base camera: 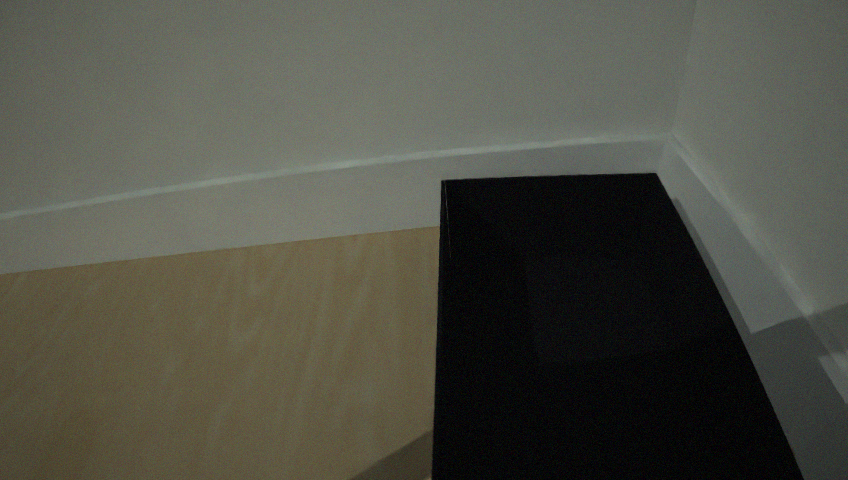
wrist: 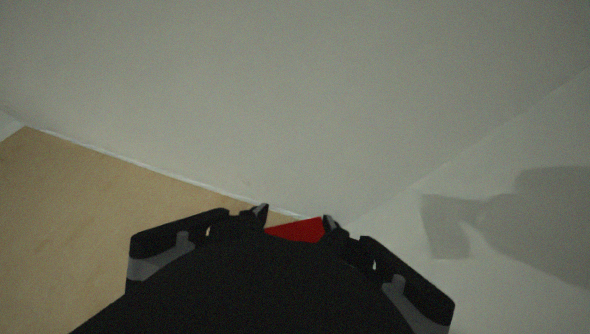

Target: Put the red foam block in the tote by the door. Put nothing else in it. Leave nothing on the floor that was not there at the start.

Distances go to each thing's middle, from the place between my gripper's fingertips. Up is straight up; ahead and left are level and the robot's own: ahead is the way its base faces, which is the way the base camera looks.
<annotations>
I see the red foam block (wrist: 310, 230) 50 mm behind my hand, 20 mm to the right of it and 10 mm above it. The rest, counted from my hand: black tote (base camera: 577, 324) 40 mm ahead, 130 mm to the right, 1040 mm below.
</annotations>
